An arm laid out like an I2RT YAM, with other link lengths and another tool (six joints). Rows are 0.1 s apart.
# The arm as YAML. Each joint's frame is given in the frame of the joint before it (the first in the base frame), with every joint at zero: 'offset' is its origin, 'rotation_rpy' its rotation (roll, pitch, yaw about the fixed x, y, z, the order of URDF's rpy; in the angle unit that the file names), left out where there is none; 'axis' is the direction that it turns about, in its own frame. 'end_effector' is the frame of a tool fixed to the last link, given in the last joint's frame.
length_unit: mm
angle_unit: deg
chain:
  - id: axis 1
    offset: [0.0, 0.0, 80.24]
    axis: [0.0, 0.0, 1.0]
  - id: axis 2
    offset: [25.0, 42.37, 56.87]
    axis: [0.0, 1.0, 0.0]
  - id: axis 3
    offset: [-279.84, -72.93, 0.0]
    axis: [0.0, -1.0, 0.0]
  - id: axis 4
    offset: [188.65, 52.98, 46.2]
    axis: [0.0, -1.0, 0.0]
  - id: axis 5
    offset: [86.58, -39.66, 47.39]
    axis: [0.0, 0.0, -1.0]
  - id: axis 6
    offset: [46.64, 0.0, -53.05]
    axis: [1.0, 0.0, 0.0]
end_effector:
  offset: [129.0, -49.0, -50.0]
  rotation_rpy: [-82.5, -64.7, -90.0]
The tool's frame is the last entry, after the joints.
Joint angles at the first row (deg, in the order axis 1, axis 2, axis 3, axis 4, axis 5, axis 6):
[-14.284, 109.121, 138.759, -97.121, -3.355, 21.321]
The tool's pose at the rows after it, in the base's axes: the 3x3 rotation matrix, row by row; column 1 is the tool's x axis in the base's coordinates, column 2 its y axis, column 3 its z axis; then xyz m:
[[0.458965 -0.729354 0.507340], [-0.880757 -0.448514 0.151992], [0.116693 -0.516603 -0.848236]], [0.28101 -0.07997 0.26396]
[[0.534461 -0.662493 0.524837], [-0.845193 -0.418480 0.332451], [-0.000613 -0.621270 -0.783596]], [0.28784 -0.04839 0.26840]
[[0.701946 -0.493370 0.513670], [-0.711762 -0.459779 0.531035], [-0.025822 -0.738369 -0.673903]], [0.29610 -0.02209 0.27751]
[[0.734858 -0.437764 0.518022], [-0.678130 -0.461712 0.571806], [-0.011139 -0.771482 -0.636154]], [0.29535 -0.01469 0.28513]
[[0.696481 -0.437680 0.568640], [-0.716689 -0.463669 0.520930], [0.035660 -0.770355 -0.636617]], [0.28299 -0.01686 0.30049]
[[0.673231 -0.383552 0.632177], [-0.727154 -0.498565 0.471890], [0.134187 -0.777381 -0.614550]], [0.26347 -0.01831 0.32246]
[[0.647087 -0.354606 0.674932], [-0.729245 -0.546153 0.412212], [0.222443 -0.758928 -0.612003]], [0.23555 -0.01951 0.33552]
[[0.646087 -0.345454 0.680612], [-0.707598 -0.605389 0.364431], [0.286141 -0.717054 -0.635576]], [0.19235 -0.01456 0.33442]
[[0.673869 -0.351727 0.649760], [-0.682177 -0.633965 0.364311], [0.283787 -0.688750 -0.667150]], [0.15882 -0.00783 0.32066]
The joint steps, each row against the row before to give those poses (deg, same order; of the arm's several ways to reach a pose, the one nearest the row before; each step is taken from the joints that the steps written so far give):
[0.021, 0.000, 0.002, -0.221, -7.585, 2.338]
[-0.021, -0.023, -0.005, 0.025, -10.994, -1.158]
[0.022, -0.132, 0.020, -0.020, -12.239, -9.136]
[0.044, -1.046, -0.015, -0.004, -2.929, -1.945]
[-0.001, -3.891, -0.001, 0.000, 2.600, 2.732]
[0.133, -6.146, -0.554, 0.005, 2.427, 0.263]
[1.003, -7.078, -3.140, -0.005, 4.064, -0.024]
[3.475, -9.528, -8.041, -0.002, 5.464, 0.000]
[2.934, -6.690, -8.330, 0.025, 2.298, 0.004]

